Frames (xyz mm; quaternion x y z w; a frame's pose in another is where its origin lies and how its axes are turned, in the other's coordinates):
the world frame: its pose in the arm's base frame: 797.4 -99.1 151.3 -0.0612 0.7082 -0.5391 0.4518
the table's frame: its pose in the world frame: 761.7 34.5 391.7 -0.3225 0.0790 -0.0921 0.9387
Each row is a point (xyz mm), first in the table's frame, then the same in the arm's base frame.
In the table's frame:
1: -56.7 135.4 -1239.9
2: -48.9 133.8 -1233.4
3: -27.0 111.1 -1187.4
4: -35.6 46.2 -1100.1
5: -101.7 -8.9 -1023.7
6: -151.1 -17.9 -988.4
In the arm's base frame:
1: -168.6 -142.1 366.4
2: -169.5 -150.5 360.6
3: -150.2 -198.7 340.2
4: -73.0 -275.7 335.3
5: 36.3 -307.6 351.7
6: 97.2 -299.9 354.9

